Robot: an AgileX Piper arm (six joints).
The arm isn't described. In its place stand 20 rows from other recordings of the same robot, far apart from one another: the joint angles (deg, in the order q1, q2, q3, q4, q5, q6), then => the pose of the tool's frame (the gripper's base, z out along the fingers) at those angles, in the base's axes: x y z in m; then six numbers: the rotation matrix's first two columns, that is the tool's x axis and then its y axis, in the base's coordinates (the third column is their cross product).
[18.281 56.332 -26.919 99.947 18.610 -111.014] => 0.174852 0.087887 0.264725 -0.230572 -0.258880 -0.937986 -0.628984 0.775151 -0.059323
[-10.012 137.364 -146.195 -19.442 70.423 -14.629] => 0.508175 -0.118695 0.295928 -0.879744 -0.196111 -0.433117 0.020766 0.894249 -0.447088
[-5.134 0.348 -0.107 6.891 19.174 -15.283] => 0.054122 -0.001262 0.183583 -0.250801 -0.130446 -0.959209 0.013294 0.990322 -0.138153
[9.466 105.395 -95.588 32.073 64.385 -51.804] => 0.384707 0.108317 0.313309 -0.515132 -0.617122 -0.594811 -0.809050 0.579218 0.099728
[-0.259 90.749 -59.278 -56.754 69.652 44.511] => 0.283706 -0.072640 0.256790 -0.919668 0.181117 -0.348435 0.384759 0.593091 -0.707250
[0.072 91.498 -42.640 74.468 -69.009 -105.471] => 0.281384 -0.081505 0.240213 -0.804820 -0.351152 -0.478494 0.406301 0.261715 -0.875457
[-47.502 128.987 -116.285 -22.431 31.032 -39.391] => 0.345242 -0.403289 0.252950 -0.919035 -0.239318 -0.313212 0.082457 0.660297 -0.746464
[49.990 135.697 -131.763 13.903 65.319 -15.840] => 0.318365 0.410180 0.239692 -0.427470 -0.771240 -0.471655 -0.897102 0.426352 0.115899
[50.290 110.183 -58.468 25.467 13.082 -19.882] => 0.228829 0.289391 0.129987 -0.612691 -0.601826 -0.512264 -0.747461 0.651813 0.128224
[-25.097 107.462 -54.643 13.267 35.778 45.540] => 0.292636 -0.123580 0.120258 -0.160267 0.986176 0.042093 0.972617 0.150504 0.177099
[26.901 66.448 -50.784 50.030 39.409 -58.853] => 0.189777 0.145931 0.323010 -0.328253 -0.439598 -0.836064 -0.860473 0.504285 0.072687
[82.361 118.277 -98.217 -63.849 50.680 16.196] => 0.124213 0.450744 0.264522 0.306247 -0.900863 -0.307667 -0.576122 0.081893 -0.813251
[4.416 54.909 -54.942 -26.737 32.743 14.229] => 0.198327 -0.006893 0.383077 -0.436060 -0.181397 -0.881446 0.080202 0.967743 -0.238833
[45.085 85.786 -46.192 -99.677 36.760 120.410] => 0.251149 0.175859 0.249334 -0.372527 -0.012770 -0.927933 -0.089122 0.995776 0.022075
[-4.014 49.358 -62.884 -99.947 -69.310 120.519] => 0.116896 0.075855 0.459209 -0.168693 0.039823 -0.984864 -0.877003 0.450003 0.168414
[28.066 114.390 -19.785 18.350 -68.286 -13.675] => 0.238379 0.096938 0.080540 -0.308981 -0.290786 -0.905524 -0.248874 0.943657 -0.218111
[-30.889 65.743 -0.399 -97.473 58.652 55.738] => 0.041584 -0.114668 0.153157 -0.991117 0.129268 0.031265 0.022940 0.397722 -0.917219
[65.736 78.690 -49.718 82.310 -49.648 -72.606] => 0.176953 0.225326 0.310224 -0.135158 -0.143804 -0.980333 -0.285966 0.952969 -0.100364
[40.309 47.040 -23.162 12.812 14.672 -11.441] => 0.115807 0.104945 0.245887 -0.429031 -0.341879 -0.836093 -0.674586 0.736831 0.044865
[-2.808 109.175 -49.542 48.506 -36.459 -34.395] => 0.361438 -0.058281 0.146338 -0.413315 0.143254 -0.899249 0.495748 0.863764 -0.090255
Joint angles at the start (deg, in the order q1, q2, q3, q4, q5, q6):
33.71 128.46 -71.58 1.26 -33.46 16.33
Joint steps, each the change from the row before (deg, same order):
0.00 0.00 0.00 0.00 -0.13 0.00
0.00 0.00 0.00 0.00 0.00 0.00
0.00 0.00 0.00 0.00 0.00 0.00
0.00 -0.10 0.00 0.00 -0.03 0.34
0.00 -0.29 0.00 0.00 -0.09 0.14
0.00 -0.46 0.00 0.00 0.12 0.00
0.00 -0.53 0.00 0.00 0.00 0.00
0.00 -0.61 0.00 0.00 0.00 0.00
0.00 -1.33 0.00 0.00 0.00 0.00
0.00 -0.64 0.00 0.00 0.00 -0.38
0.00 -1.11 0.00 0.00 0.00 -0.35
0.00 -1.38 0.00 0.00 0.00 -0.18
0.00 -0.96 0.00 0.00 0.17 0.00
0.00 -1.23 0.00 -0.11 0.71 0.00
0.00 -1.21 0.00 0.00 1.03 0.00
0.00 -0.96 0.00 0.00 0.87 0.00
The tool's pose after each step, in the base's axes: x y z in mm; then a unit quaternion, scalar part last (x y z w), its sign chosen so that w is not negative. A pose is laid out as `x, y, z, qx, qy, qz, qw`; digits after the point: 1 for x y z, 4 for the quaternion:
386.9, 256.8, 107.8, -0.1116, 0.8028, 0.2481, 0.5305
386.9, 256.8, 107.8, -0.1116, 0.8028, 0.2481, 0.5305
386.9, 256.8, 107.8, -0.1116, 0.8028, 0.2481, 0.5305
386.9, 256.8, 108.7, -0.1091, 0.8025, 0.2501, 0.5306
387.0, 256.9, 111.2, -0.1078, 0.8007, 0.2519, 0.5327
387.0, 256.9, 114.7, -0.1076, 0.7990, 0.2529, 0.5349
387.1, 256.9, 119.0, -0.1072, 0.7963, 0.2546, 0.5382
387.1, 256.9, 124.0, -0.1067, 0.7931, 0.2565, 0.5421
387.0, 256.8, 134.8, -0.1057, 0.7862, 0.2605, 0.5504
386.8, 256.8, 139.9, -0.1078, 0.7824, 0.2606, 0.5552
386.5, 256.5, 148.9, -0.1093, 0.7762, 0.2622, 0.5629
385.9, 256.1, 160.1, -0.1093, 0.7686, 0.2654, 0.5717
385.2, 255.7, 167.6, -0.1087, 0.7643, 0.2677, 0.5765
384.1, 255.1, 176.4, -0.1092, 0.7613, 0.2693, 0.5797
382.9, 254.3, 184.5, -0.1091, 0.7603, 0.2700, 0.5807
381.7, 253.6, 190.8, -0.1090, 0.7598, 0.2704, 0.5812

